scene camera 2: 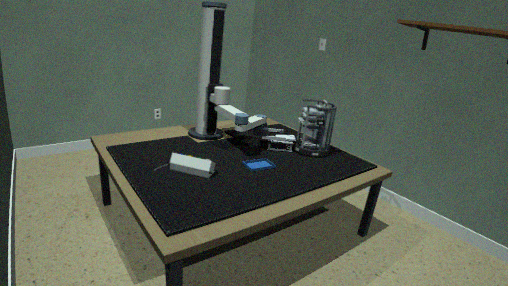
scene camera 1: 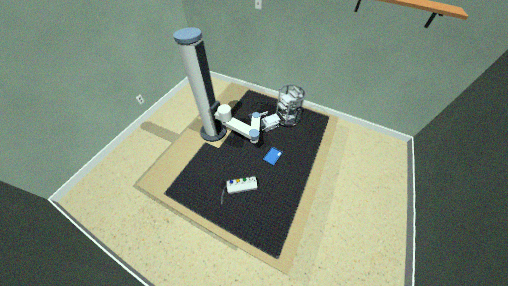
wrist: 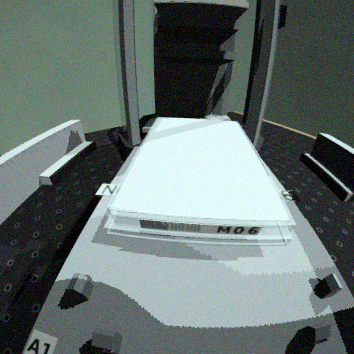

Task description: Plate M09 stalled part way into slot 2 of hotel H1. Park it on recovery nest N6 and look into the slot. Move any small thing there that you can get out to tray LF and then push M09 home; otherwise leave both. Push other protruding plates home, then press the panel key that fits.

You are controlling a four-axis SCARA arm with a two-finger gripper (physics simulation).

My gripper (wrist: 200, 135) carries nothing. I also see a round plate rack (scene camera 2: 314, 136) and a white button box (scene camera 2: 205, 168).
The round plate rack shows as well in scene camera 1 (scene camera 1: 290, 117) and in the wrist view (wrist: 191, 67).
